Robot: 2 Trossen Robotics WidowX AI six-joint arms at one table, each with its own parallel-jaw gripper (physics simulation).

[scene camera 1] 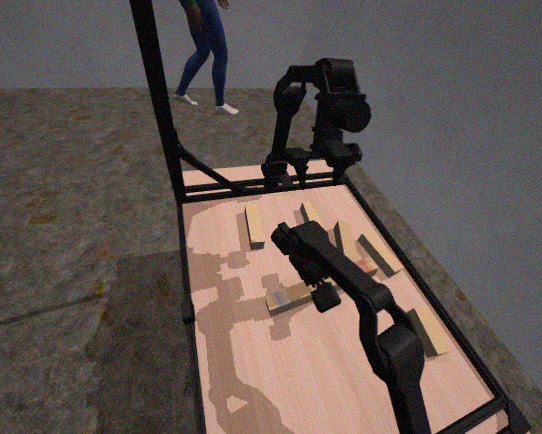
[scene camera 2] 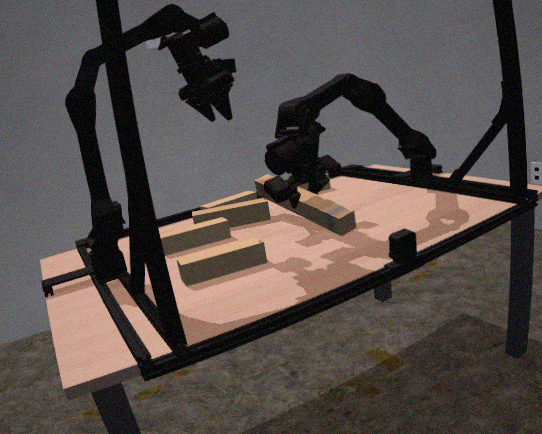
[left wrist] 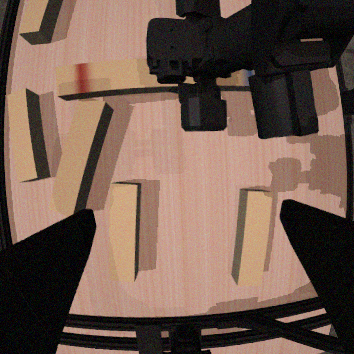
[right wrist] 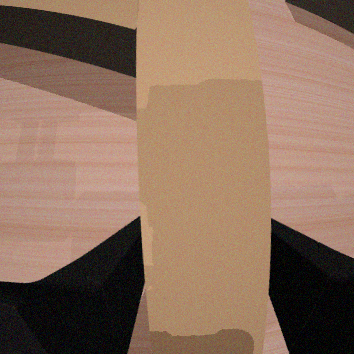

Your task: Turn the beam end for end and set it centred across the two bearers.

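The beam [scene camera 1: 289, 297] [scene camera 2: 327, 211] [left wrist: 117, 72] [right wrist: 205, 150] is long pale wood with a red band near one end and a blue band near the other. My right gripper [scene camera 1: 318, 287] [scene camera 2: 306, 196] [right wrist: 201, 222] is shut on its middle and holds it level or nearly so, low over the table; contact below is unclear. In the left wrist view the red end points left. Two roughly parallel blocks, one [scene camera 1: 255, 227] [scene camera 2: 222, 262] [left wrist: 256, 237] and another [scene camera 1: 310, 212] [scene camera 2: 195, 236] [left wrist: 123, 230], lie apart, crosswise to the beam. My left gripper [scene camera 1: 320, 181] [scene camera 2: 222, 119] [left wrist: 188, 214] is open and empty, high above them.
A slanted block [scene camera 1: 344, 237] [scene camera 2: 232, 212] [left wrist: 82, 155] lies near the beam's red end. Another block [scene camera 1: 382, 252] [left wrist: 22, 135] lies beside it, and a further one [scene camera 1: 430, 332] [left wrist: 32, 17] lies beyond the beam. A black frame with an upright post [scene camera 1: 155, 90] [scene camera 2: 130, 150] edges the table.
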